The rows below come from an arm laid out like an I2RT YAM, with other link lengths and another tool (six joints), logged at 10 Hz.
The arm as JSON. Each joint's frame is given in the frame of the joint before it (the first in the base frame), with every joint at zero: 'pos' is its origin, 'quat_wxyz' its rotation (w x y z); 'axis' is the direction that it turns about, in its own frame. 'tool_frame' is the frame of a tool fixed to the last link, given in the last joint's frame.
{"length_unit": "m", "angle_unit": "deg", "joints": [
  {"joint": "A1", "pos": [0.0, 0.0, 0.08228], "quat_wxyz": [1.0, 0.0, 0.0, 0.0], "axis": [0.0, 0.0, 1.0]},
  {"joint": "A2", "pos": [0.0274, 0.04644, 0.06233], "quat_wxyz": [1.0, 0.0, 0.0, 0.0], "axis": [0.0, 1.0, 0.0]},
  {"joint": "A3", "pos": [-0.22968, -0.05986, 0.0], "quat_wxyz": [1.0, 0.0, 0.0, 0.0], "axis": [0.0, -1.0, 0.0]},
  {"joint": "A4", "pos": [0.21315, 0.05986, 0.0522], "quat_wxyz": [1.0, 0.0, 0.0, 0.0], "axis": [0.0, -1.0, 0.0]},
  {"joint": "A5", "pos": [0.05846, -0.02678, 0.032], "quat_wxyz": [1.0, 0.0, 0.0, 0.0], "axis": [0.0, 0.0, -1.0]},
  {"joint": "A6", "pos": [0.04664, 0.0, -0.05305], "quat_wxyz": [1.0, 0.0, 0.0, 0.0], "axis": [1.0, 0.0, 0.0]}
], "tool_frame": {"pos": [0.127, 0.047, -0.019], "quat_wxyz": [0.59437, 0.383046, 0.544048, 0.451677]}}
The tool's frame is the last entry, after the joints.
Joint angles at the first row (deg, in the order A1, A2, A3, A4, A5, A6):
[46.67, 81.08, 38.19, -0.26, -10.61, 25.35]
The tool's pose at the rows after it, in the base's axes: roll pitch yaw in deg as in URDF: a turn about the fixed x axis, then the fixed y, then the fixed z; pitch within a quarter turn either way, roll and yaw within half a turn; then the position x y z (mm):
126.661 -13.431 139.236 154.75 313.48 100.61
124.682 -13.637 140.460 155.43 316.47 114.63
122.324 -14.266 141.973 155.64 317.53 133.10
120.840 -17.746 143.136 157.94 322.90 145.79
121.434 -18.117 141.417 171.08 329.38 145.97
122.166 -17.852 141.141 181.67 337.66 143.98
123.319 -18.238 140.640 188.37 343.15 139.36
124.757 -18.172 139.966 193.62 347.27 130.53
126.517 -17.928 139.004 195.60 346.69 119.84
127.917 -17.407 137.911 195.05 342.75 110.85
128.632 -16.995 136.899 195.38 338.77 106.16
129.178 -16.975 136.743 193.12 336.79 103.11
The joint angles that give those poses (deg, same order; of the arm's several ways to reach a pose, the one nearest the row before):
[46.62, 82.09, 38.63, 0.37, -11.12, 25.51]
[46.46, 80.39, 39.79, -0.66, -12.02, 25.12]
[45.69, 77.87, 41.07, -2.34, -13.87, 24.63]
[44.27, 78.38, 42.53, -1.91, -17.83, 26.19]
[43.84, 81.62, 45.46, -1.93, -17.13, 27.14]
[43.68, 85.52, 48.99, -2.32, -17.00, 26.78]
[43.51, 88.60, 51.30, -2.64, -17.18, 26.96]
[43.55, 91.59, 52.89, -2.57, -16.82, 26.96]
[43.51, 93.43, 53.13, -2.64, -16.27, 26.90]
[43.50, 93.86, 52.19, -2.56, -15.35, 26.89]
[43.35, 93.67, 51.29, -2.46, -14.57, 27.03]
[43.40, 93.53, 50.64, -2.47, -14.50, 27.02]

